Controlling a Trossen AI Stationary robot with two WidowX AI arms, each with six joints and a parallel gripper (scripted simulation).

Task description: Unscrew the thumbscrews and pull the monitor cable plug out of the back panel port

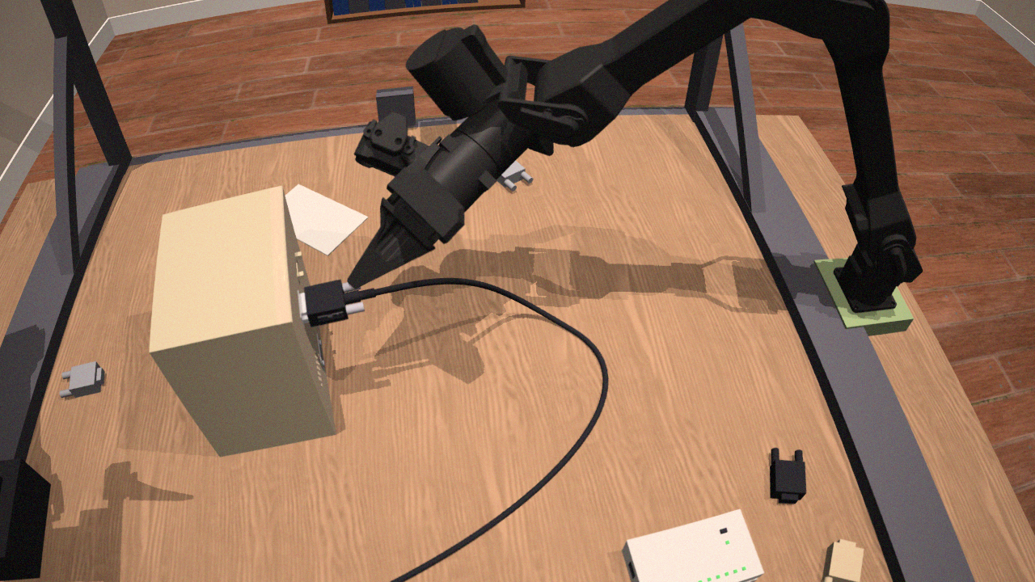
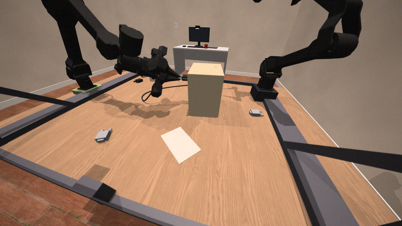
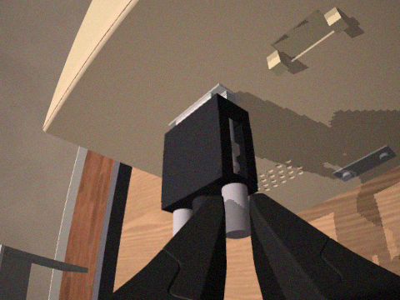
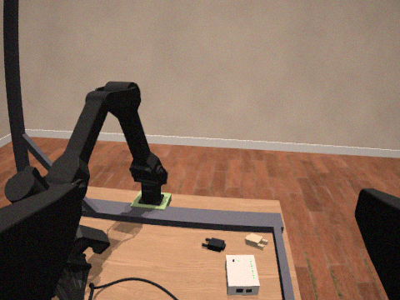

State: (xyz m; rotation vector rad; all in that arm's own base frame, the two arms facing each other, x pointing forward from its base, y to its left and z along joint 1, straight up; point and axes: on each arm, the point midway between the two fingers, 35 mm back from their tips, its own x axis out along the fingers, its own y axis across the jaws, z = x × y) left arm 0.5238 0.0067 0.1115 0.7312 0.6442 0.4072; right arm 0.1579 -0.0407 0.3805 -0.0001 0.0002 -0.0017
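Right now the black monitor plug is 5 cm to the right of my left hand, 3 cm ahead of it and 1 cm below it. Round my left hand: white device (31 cm ahead, 17 cm to the left, 12 cm below); then white sheet (22 cm behind, 13 cm below, 6 cm to the right); then beige box (14 cm to the right, 5 cm below).
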